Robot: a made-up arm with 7 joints.
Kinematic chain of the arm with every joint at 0, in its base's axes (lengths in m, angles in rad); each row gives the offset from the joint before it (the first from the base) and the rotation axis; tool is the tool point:
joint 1: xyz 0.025 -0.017 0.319 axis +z
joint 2: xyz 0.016 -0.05 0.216 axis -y
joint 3: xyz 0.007 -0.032 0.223 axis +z
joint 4: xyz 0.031 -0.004 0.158 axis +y
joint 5: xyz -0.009 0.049 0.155 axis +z
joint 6: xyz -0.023 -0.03 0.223 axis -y
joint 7: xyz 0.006 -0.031 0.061 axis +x
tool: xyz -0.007 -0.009 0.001
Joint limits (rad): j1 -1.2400..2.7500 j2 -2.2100..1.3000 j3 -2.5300..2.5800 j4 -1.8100..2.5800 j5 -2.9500..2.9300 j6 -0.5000..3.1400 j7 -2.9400..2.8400
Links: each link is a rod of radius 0.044 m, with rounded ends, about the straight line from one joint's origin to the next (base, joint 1, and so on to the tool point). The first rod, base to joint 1, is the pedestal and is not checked.
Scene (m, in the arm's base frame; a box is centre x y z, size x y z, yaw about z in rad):
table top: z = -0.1
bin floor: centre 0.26 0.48 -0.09 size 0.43 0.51 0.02 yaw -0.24
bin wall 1: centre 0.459 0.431 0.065 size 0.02 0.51 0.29 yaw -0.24
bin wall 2: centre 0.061 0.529 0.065 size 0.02 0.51 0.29 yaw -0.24
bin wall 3: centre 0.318 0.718 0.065 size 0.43 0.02 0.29 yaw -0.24
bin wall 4: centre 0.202 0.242 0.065 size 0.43 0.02 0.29 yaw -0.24
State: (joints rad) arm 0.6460 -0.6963 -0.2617 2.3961 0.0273 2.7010 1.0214
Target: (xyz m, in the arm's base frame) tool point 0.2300 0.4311 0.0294
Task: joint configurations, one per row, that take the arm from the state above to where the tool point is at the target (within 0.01 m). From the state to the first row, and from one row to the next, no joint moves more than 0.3 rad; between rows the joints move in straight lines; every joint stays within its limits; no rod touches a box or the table.
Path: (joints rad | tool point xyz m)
1: 0.8519 -0.8307 -0.1464 2.2443 -0.0385 2.5620 1.0195 | 0.4034 0.1884 0.4411
2: 1.0578 -0.9652 -0.0311 2.0925 -0.1044 2.4229 1.0176 | 0.3412 0.3235 0.3917
3: 1.2637 -1.0996 0.0843 1.9407 -0.1702 2.2839 1.0158 | 0.2300 0.4311 0.3426
4: 1.2972 -1.3677 0.0265 1.6867 -0.2120 2.2040 1.0132 | 0.2391 0.4568 0.2382
5: 1.3307 -1.6357 -0.0314 1.4326 -0.2538 2.1242 1.0107 | 0.2395 0.4565 0.1315
6: 1.3642 -1.9037 -0.0892 1.1786 -0.2956 2.0443 1.0082 | 0.2300 0.4311 0.0294

